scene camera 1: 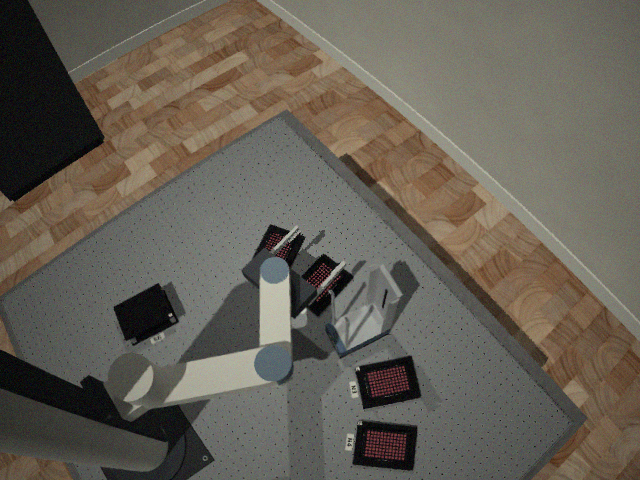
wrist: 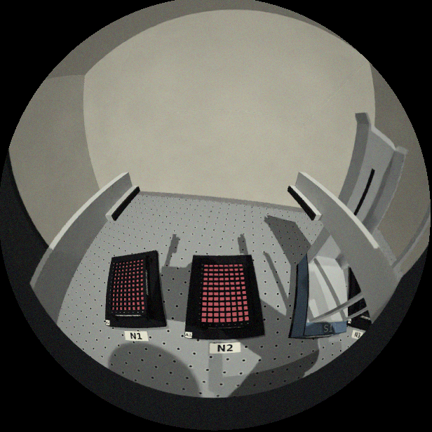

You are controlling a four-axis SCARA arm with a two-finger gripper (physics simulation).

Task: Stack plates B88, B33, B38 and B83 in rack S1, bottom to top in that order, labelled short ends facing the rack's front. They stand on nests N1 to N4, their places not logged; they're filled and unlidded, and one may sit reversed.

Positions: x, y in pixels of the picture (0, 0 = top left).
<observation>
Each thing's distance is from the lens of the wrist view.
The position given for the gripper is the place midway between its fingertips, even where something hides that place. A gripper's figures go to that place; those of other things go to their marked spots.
gripper [wrist: 213, 176]: 11 cm
nest N2 [wrist: 258, 329]: 23 cm
</observation>
